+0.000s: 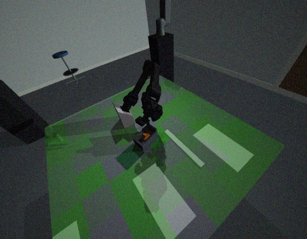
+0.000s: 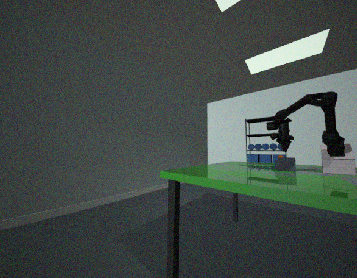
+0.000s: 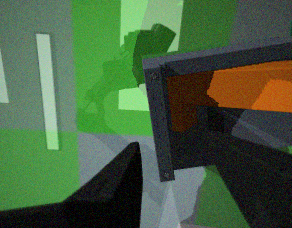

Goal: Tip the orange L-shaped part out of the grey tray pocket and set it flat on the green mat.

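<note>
Now: the orange L-shaped part 9 cm below my gripper tip, 4 cm to the right of it and 1 cm ahead of it.
</note>
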